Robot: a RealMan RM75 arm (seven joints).
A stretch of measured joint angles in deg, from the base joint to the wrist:
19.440 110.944 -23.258 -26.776 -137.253 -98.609 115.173
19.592 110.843 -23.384 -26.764 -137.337 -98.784 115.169
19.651 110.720 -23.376 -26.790 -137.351 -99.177 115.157
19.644 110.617 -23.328 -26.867 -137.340 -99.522 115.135
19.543 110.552 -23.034 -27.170 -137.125 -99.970 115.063
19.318 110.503 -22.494 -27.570 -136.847 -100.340 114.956
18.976 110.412 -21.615 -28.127 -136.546 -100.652 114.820
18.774 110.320 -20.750 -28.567 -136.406 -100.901 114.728
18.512 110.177 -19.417 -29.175 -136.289 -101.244 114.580
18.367 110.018 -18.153 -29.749 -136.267 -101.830 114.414
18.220 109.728 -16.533 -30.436 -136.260 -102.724 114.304
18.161 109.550 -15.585 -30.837 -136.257 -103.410 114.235
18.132 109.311 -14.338 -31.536 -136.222 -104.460 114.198
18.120 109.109 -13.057 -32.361 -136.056 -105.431 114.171
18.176 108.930 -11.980 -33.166 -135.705 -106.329 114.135
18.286 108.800 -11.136 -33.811 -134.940 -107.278 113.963
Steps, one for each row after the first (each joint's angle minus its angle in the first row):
0.152 -0.101 -0.126 0.012 -0.084 -0.175 -0.004
0.211 -0.224 -0.118 -0.014 -0.098 -0.568 -0.016
0.204 -0.327 -0.070 -0.091 -0.087 -0.913 -0.038
0.103 -0.392 0.224 -0.394 0.128 -1.361 -0.110
-0.122 -0.441 0.764 -0.794 0.406 -1.731 -0.217
-0.464 -0.532 1.643 -1.351 0.707 -2.043 -0.353
-0.666 -0.624 2.508 -1.791 0.847 -2.292 -0.445
-0.928 -0.767 3.841 -2.399 0.964 -2.635 -0.593
-1.073 -0.926 5.105 -2.973 0.986 -3.221 -0.759
-1.220 -1.216 6.725 -3.660 0.993 -4.115 -0.869
-1.279 -1.394 7.673 -4.061 0.996 -4.801 -0.938
-1.308 -1.633 8.920 -4.760 1.031 -5.851 -0.975
-1.320 -1.835 10.201 -5.585 1.197 -6.822 -1.002
-1.264 -2.014 11.278 -6.390 1.548 -7.720 -1.038
-1.154 -2.144 12.122 -7.035 2.313 -8.669 -1.210

